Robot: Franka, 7 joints.
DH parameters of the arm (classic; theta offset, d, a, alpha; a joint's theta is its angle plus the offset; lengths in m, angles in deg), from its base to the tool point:
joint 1: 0 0.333 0 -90
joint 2: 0 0 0 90
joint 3: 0 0.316 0.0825 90
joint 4: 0 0 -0.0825 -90
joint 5: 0 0.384 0 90
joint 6: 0 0 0.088 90
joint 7: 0 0.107 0 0
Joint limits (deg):
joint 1: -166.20..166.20
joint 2: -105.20..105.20
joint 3: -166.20..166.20
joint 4: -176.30..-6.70
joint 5: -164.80..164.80
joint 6: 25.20..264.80
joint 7: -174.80..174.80
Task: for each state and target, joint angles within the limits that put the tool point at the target. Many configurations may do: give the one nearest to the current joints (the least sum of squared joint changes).
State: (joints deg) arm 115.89 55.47 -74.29 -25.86 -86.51 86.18 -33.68
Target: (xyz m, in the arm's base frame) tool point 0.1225 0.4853 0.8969
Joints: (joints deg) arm 109.39 43.09 -78.64 -32.73 -80.62 62.97 -33.68
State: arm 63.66 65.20 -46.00 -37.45 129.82 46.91 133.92
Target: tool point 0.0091 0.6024 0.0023
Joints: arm 92.10 96.16 -31.91 -49.43 116.25 26.21 133.92
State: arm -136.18 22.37 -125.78 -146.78 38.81 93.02 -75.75
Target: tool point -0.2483 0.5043 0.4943
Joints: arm -130.94 2.91 -118.01 -113.25 44.08 113.61 -75.75
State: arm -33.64 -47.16 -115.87 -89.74 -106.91 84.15 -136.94
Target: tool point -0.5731 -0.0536 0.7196
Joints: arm -39.32 -13.89 -112.21 -84.33 -104.76 65.98 -136.94
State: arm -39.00 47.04 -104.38 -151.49 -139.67 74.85 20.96
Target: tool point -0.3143 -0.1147 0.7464
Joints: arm -44.95 53.97 -133.97 -136.18 -136.57 69.84 20.96
